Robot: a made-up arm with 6 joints.
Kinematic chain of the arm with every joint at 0, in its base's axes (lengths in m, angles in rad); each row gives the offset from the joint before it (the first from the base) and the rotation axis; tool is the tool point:
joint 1: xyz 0 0 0.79 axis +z
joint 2: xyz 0.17 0 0 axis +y
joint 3: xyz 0 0 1.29 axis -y
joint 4: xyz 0 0 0.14 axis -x
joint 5: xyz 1.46 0 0 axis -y
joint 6: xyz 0.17 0 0 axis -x
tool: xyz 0 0 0
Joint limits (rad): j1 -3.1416..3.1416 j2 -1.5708..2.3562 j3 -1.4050..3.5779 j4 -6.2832..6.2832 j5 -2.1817..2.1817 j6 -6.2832..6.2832
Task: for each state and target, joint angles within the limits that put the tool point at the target. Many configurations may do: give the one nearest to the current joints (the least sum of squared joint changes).
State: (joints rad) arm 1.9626 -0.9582 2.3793 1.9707 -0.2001 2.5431
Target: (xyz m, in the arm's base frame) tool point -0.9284 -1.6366 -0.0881
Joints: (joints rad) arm 1.0423 -1.1654 2.8967 1.9826 -0.1516 2.5431
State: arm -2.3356 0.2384 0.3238 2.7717 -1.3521 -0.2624
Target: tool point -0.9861 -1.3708 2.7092
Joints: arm -2.1602 0.1036 0.3387 2.7879 -1.3675 -0.2624
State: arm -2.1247 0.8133 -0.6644 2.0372 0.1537 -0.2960
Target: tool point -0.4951 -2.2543 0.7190
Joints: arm -1.7959 0.7369 -0.0220 2.0269 0.1345 -0.2960
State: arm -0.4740 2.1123 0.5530 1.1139 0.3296 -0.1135
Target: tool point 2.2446 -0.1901 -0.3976
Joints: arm -0.1104 1.3982 0.2466 1.1343 0.3888 -0.1135
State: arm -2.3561 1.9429 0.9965 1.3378 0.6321 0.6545
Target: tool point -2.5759 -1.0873 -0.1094
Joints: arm -2.7797 1.5833 0.8960 1.3483 0.6856 0.6545
